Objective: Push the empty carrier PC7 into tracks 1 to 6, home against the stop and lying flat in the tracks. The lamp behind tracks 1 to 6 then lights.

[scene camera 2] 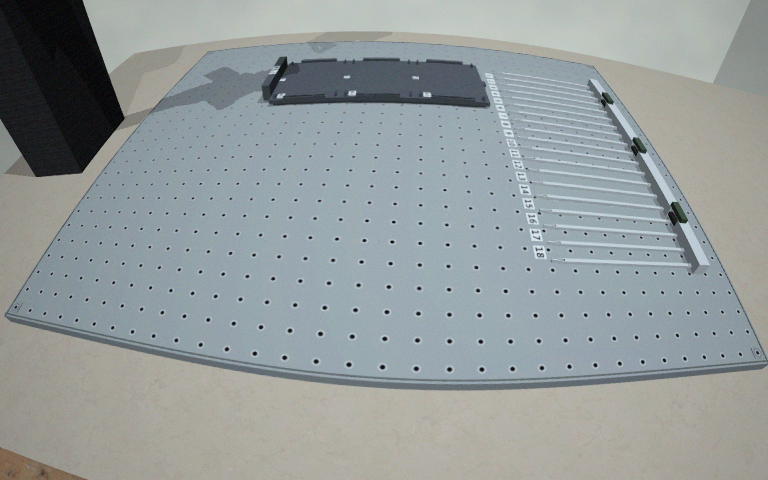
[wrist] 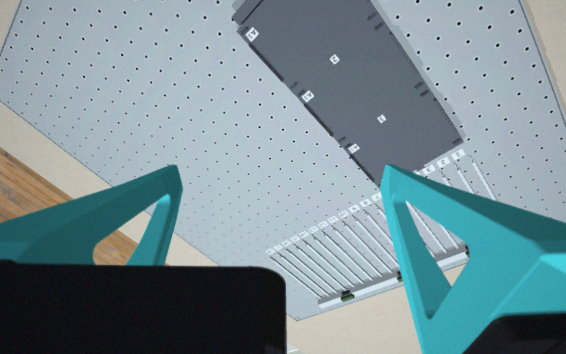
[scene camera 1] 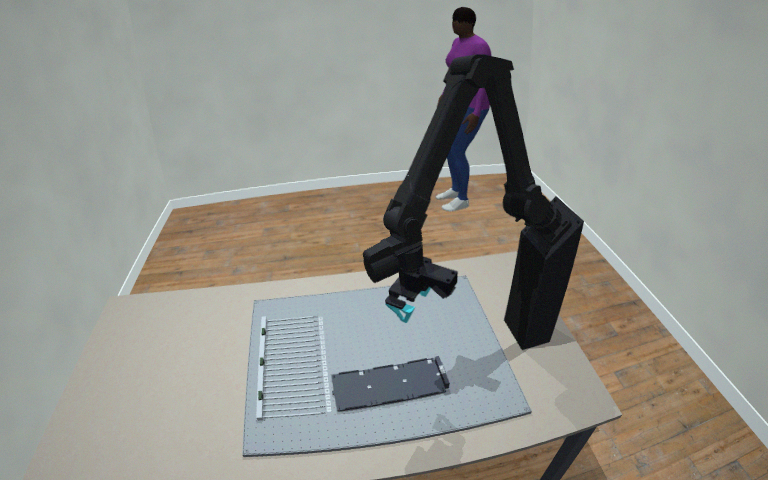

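Where they show: gripper, fingertip midpoint: (wrist: 281, 176) (scene camera 1: 414, 308); arm's base, origin of the base link: (scene camera 1: 551, 225).
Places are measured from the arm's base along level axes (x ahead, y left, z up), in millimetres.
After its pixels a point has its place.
Note:
The carrier PC7 (scene camera 1: 390, 384) @(x 504, y 69, z -389 mm) (scene camera 2: 379, 82) @(x 509, y 44, z -389 mm) (wrist: 345, 85) @(x 495, y 56, z -389 mm), a long dark grey tray, lies on the board outside the tracks. Its front end is beside the low-number labels at their open ends. Its raised end wall (scene camera 1: 441, 371) @(x 356, y 87, z -369 mm) (scene camera 2: 274, 78) @(x 354, y 53, z -372 mm) faces the robot base. The thin rails of the tracks run to the light stop bar (scene camera 1: 259, 376) @(x 874, y -59, z -384 mm) (scene camera 2: 656, 176) @(x 851, y -181, z -384 mm) (wrist: 372, 289) @(x 854, y -191, z -382 mm). The lamp behind tracks 1 to 6 (scene camera 1: 260, 395) @(x 877, y 20, z -377 mm) (scene camera 2: 607, 98) @(x 874, y 11, z -378 mm) is dark green and looks unlit. My gripper (scene camera 1: 415, 306) @(x 432, y 51, z -126 mm) (wrist: 281, 176) @(x 432, y 51, z -126 mm) is open and empty, above the board and apart from the carrier.
The perforated board (scene camera 1: 362, 435) @(x 626, y 210, z -399 mm) (scene camera 2: 339, 249) @(x 455, y -263, z -399 mm) (wrist: 150, 115) @(x 315, y -177, z -399 mm) lies on the beige table (scene camera 1: 169, 407) @(x 1185, y -14, z -412 mm) (scene camera 2: 339, 430) @(x 451, y -428, z -412 mm). Two more dark green lamps stand on the stop bar. The black robot pedestal (scene camera 1: 538, 288) @(x 62, y 72, z -156 mm) (scene camera 2: 62, 96) @(x 53, y -43, z -297 mm) is at the table's end. A person (scene camera 1: 470, 50) stands behind the table.

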